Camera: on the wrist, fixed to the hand. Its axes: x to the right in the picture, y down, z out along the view.
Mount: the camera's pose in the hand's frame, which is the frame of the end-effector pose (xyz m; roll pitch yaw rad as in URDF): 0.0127 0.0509 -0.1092 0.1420 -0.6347 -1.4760
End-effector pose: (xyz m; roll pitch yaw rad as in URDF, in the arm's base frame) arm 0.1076 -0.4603 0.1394 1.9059 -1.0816 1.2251
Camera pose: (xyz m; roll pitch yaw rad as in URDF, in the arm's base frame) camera 0.0032 -0.4952 0.1901 1.6175 0.3899 0.8990
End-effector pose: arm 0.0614 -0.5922 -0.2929 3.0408 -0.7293 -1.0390
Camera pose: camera -0.0064 -0.5551 -0.1996 2.4349 0.4659 -0.0671
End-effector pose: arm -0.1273 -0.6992 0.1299 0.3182 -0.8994 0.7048
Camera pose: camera -0.1224 -0.5867 0.0852 1.1120 -0.2568 -1.0713
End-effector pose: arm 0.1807 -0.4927 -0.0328 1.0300 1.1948 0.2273
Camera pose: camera 0.1468 -0.3775 -0.0492 -1.0181 0.2128 -1.6850
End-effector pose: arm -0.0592 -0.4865 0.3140 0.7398 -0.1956 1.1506
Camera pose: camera -0.1520 -0.4215 0.2710 0.4019 0.0858 -0.3250
